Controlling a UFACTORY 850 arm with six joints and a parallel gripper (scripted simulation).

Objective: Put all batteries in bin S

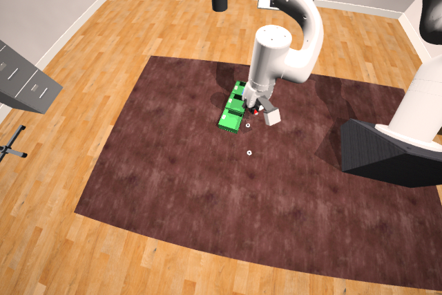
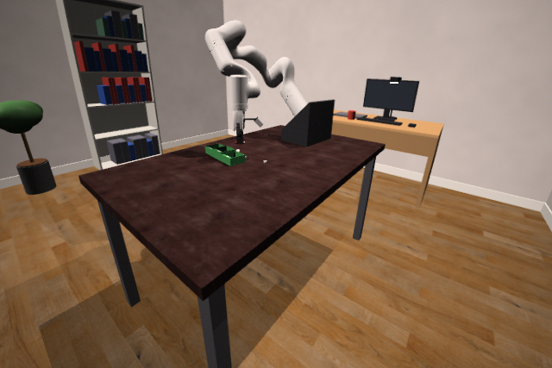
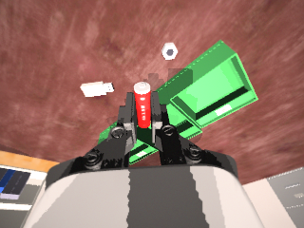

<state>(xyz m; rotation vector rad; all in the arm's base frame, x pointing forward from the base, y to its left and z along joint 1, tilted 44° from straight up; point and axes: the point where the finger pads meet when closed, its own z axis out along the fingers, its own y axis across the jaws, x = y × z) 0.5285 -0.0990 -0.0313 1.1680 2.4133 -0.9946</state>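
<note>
The blue battery lies 5 cm ahead of my hand, 13 cm to the right of it and 7 cm below it. Also, from my hand: green bin: 7 cm ahead, 4 cm to the right, 7 cm below; white block: 3 cm behind, 6 cm to the right, 9 cm below; red battery: 2 cm below.
</note>
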